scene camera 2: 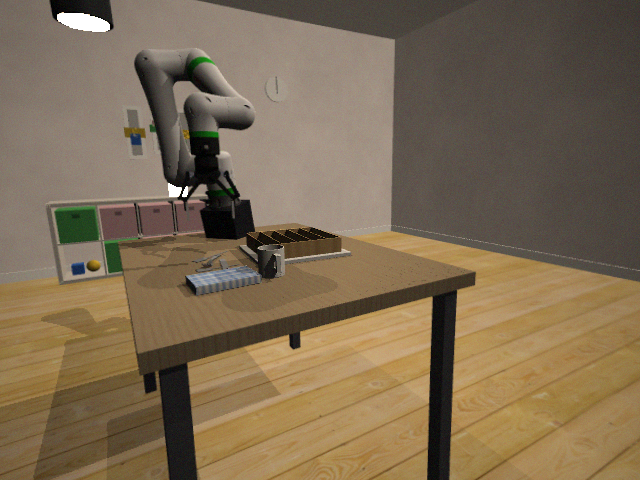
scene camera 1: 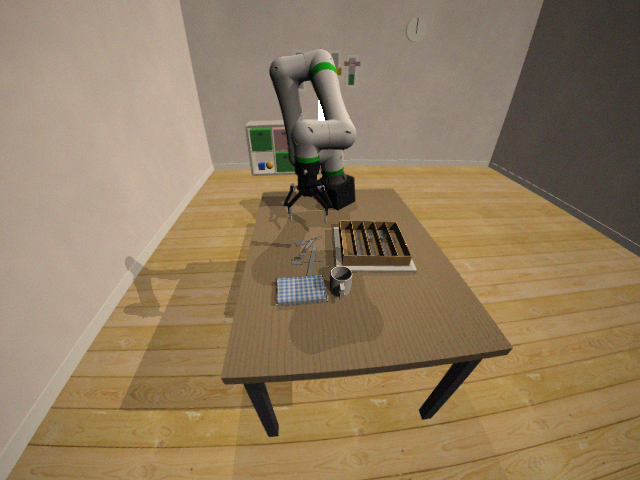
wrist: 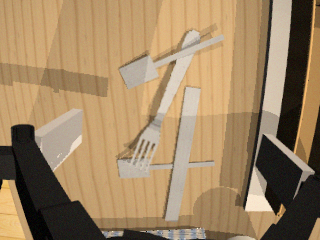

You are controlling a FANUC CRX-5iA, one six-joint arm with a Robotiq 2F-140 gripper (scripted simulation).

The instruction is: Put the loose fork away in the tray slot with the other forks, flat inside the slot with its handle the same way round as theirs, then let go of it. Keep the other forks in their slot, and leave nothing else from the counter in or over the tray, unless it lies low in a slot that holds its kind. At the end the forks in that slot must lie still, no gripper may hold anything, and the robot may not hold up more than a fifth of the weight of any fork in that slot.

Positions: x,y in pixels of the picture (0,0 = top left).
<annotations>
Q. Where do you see a cutlery tray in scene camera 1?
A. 382,260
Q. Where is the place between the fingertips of my gripper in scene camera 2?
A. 211,219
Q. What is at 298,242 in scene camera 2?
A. A cutlery tray.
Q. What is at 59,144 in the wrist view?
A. My gripper.
</annotations>
